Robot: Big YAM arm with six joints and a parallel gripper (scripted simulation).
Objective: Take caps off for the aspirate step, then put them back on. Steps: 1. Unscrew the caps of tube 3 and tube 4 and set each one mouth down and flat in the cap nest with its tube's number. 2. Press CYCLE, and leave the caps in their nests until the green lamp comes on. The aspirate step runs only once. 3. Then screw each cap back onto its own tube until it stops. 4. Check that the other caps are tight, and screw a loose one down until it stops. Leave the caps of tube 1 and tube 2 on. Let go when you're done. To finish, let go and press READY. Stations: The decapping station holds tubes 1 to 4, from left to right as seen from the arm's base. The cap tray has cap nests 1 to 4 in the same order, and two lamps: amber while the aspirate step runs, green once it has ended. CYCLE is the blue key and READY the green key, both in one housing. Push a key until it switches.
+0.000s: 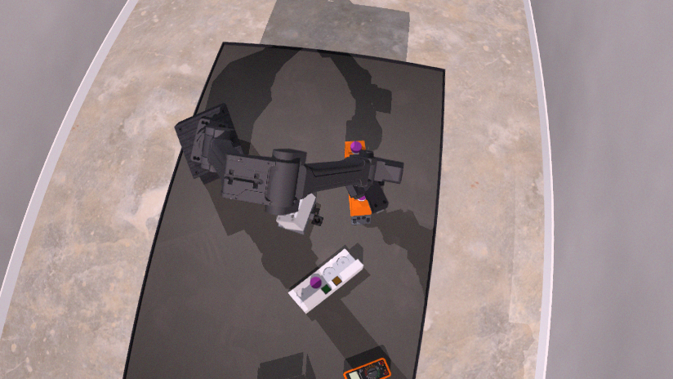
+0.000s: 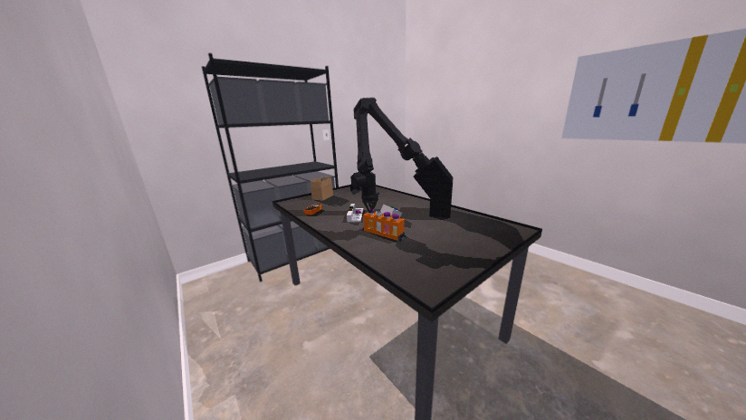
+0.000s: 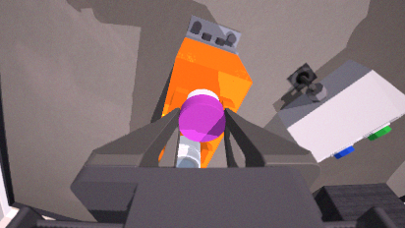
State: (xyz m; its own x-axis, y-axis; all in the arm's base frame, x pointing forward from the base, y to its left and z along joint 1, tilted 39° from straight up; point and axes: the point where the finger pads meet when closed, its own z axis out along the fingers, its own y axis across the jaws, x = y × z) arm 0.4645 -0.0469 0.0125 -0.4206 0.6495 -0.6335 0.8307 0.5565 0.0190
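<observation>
The cap is right at my hand. The rest, counted from my hand: green key: 22 cm behind, 5 cm to the right, 5 cm below; then blue key: 21 cm behind, 5 cm below; then key housing: 20 cm behind, 6 cm below, 3 cm to the right.
</observation>
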